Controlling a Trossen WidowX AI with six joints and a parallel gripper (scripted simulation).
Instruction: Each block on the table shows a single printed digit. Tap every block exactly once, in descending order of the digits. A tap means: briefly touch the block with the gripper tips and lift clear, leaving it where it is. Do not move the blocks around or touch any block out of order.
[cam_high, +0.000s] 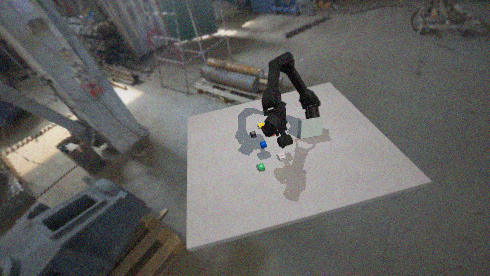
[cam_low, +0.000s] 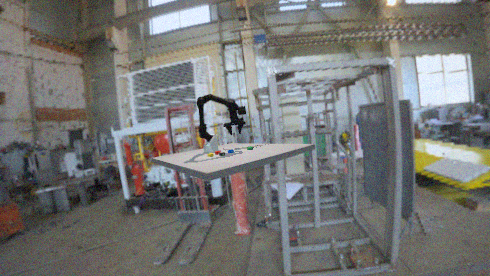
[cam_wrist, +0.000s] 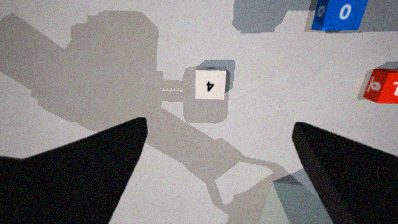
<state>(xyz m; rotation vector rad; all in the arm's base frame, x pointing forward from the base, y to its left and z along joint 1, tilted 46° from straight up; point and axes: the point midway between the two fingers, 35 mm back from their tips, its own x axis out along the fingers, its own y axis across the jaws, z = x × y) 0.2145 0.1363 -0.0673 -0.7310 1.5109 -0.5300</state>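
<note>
Right now the black block is 130 mm ahead of my gripper tip, 200 mm to the right of it and 120 mm below it. From my gripper tip the other things lie so: green block 110 mm ahead, 50 mm to the left, 120 mm below; white block 10 mm behind, 120 mm below; blue block 80 mm ahead, 100 mm to the right, 120 mm below.
</note>
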